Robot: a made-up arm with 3 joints. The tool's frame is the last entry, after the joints. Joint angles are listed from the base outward. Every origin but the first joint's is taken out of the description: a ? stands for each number. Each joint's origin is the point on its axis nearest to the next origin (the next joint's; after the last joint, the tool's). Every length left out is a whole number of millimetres.
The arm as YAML. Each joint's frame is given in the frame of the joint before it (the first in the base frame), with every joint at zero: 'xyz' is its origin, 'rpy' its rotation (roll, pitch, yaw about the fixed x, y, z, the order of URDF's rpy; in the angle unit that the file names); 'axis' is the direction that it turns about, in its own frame. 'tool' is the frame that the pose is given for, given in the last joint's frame.
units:
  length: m
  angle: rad
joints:
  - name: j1
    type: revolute
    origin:
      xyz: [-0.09, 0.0, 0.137]
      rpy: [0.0, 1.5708, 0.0]
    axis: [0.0, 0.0, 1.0]
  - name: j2
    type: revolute
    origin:
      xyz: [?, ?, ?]
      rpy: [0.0, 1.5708, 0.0]
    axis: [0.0, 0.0, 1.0]
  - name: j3
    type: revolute
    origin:
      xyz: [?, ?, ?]
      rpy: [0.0, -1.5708, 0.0]
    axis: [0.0, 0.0, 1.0]
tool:
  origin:
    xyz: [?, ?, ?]
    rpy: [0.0, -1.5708, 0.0]
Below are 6 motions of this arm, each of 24 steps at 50 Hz.
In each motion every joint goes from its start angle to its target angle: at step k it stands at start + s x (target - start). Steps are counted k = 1, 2, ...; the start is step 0. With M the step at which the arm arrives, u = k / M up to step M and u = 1 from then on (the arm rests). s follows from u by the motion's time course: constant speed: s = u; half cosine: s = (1 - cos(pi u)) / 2; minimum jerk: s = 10 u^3 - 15 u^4 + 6 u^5.
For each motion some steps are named. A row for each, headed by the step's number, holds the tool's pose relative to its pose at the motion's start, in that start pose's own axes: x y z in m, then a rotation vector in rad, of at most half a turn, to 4 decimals.
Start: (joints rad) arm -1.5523 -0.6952 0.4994
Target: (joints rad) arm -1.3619 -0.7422 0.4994
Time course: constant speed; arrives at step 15
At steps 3, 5, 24:
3: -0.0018 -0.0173 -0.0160 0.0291 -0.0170 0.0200
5: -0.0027 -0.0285 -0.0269 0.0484 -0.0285 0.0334
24: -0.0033 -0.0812 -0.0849 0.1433 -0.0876 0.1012

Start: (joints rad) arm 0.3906 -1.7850 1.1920
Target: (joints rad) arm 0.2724 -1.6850 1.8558
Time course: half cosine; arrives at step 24
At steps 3, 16, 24:
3: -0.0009 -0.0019 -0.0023 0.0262 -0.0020 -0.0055
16: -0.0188 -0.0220 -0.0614 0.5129 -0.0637 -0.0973
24: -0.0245 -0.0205 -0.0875 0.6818 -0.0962 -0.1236

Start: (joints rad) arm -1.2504 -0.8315 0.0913
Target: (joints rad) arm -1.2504 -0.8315 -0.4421
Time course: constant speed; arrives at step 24
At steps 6, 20, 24:
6: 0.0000 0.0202 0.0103 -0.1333 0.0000 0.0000
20: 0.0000 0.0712 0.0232 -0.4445 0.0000 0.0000
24: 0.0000 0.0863 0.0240 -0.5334 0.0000 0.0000

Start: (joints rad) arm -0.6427 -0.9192 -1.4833
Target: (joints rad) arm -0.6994 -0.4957 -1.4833
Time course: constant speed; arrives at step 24
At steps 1, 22, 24:
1: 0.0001 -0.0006 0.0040 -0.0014 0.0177 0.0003
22: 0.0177 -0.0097 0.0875 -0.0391 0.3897 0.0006
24: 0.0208 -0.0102 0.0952 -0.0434 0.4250 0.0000

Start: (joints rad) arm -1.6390 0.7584 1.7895
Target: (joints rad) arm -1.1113 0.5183 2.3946
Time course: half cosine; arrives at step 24
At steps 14, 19, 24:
14: 0.0170 -0.1357 -0.0154 0.6366 0.0547 -0.2557
19: 0.0111 -0.1840 -0.0384 0.9138 0.0528 -0.3634
24: 0.0073 -0.2002 -0.0491 1.0218 0.0481 -0.4048

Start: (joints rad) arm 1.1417 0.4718 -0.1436
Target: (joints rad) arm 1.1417 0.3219 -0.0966
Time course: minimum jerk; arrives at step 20
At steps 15, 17, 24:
15: 0.0324 -0.0314 -0.0075 0.0421 -0.0164 0.1334
17: 0.0354 -0.0338 -0.0081 0.0457 -0.0176 0.1449
24: 0.0364 -0.0347 -0.0083 0.0469 -0.0180 0.1488

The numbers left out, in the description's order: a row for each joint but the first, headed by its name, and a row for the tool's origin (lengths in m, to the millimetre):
j2: -0.115 -0.218 0.0
j3: 0.206 -0.156 0.0
tool: -0.146 -0.087 0.0

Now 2 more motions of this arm.
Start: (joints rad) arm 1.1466 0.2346 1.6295
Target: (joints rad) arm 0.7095 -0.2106 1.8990
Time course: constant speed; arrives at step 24
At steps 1, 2, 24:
1: 0.0054 0.0070 0.0019 -0.0065 0.0188 0.0029
2: 0.0109 0.0141 0.0036 -0.0131 0.0375 0.0052
24: 0.1247 0.1872 -0.0205 -0.1754 0.4279 -0.0785

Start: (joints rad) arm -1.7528 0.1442 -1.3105
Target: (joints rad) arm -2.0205 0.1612 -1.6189
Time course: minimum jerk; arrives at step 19
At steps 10, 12, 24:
10: -0.0050 0.0082 0.0538 -0.3148 0.0054 -0.0232
12: -0.0065 0.0133 0.0697 -0.4215 0.0081 -0.0312
24: -0.0085 0.0221 0.0899 -0.5729 0.0126 -0.0427

